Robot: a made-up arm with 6 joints.
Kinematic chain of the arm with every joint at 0, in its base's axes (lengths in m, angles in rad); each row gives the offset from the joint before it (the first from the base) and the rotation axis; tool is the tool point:
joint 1: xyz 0 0 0.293 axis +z
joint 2: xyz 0 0 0 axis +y
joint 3: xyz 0 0 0.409 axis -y
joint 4: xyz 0 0 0 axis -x
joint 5: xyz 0.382 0 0 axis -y
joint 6: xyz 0 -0.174 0 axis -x
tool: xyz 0 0 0
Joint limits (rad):
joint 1: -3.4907..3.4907
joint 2: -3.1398..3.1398
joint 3: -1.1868..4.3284
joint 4: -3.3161..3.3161
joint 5: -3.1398..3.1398
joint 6: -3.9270..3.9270
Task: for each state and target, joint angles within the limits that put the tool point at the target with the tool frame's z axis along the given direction. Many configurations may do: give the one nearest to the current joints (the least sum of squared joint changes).
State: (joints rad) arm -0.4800 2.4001 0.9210 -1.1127 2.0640 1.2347
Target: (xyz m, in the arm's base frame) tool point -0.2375 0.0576 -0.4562 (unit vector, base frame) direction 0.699 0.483 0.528
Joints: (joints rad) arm -0.6311 3.1376 1.3442 -1.0026 2.3697 0.5980
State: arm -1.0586 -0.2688 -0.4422 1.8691 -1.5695 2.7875
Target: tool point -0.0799 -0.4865 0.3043 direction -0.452 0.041 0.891
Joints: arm -1.7737 0.5973 -0.7217 1.6847 -1.0578 3.3617
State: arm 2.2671 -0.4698 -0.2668 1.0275 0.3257 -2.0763
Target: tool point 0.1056 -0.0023 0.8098 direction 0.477 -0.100 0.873
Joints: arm 2.4282 -1.0462 -0.5913 1.1732 -0.0052 -1.4121
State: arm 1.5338 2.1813 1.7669 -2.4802 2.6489 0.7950
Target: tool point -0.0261 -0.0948 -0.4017 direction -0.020 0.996 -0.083
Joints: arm 1.5079 2.7104 0.8736 -1.6865 2.3940 1.3014
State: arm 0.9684 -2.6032 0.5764 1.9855 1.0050 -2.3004
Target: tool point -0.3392 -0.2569 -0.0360 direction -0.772 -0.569 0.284
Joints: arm 0.9060 -3.1077 -0.5062 2.2439 1.6306 -2.7936
